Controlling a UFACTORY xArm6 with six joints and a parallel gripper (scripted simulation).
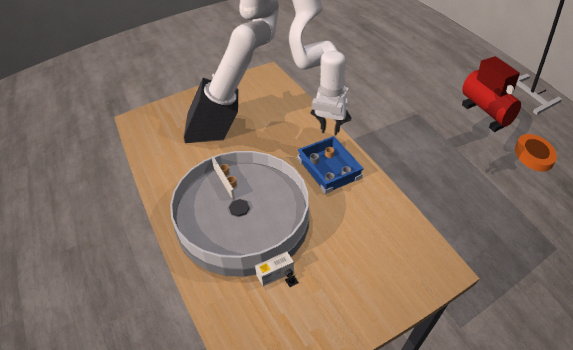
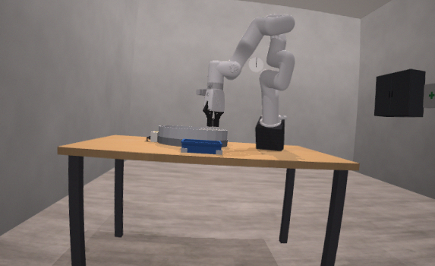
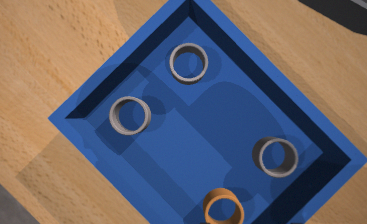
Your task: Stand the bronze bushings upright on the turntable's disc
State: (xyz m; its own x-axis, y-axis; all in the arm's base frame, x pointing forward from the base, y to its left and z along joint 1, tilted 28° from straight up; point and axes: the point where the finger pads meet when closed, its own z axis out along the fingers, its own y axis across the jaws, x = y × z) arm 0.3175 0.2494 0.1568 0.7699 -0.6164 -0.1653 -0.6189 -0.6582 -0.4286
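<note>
Right now the blue crate is 5 cm ahead of my hand, 2 cm to the right of it and 12 cm below it. From my hand the other things lie so: grey turntable disc 14 cm ahead, 37 cm to the right, 9 cm below.
</note>
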